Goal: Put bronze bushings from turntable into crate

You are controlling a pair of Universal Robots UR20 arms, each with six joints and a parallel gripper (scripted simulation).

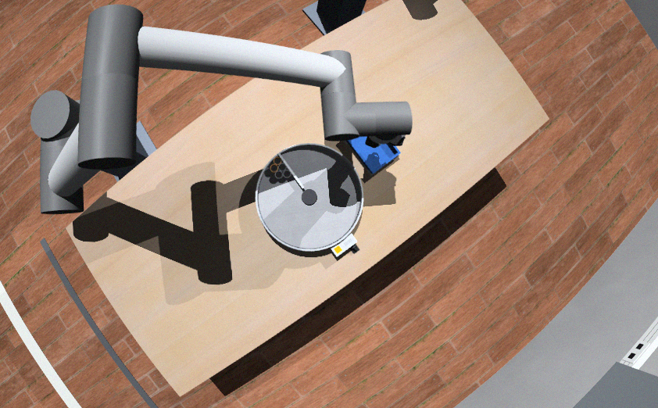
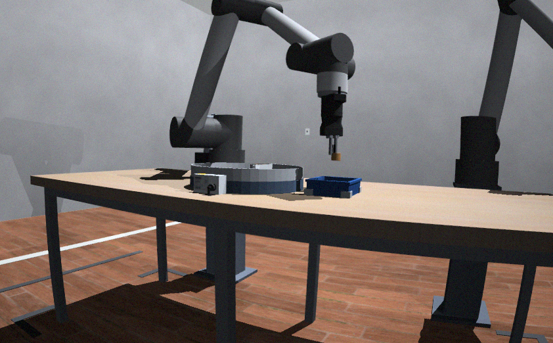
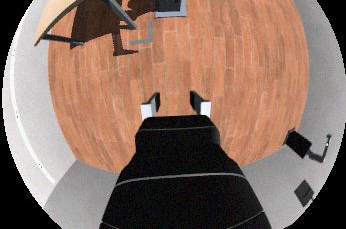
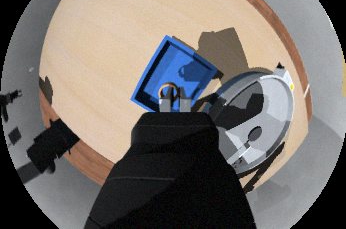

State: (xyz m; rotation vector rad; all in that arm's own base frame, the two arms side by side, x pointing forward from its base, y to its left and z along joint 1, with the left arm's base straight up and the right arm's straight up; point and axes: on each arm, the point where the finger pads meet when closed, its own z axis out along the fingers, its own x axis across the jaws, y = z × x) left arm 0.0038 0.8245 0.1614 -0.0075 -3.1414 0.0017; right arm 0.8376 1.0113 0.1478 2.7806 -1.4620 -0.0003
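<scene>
The blue crate lies 1 cm behind my right hand, 1 cm to the left of it and 12 cm below it. Round my right hand: turntable: 1 cm ahead, 32 cm to the right, 10 cm below.
</scene>
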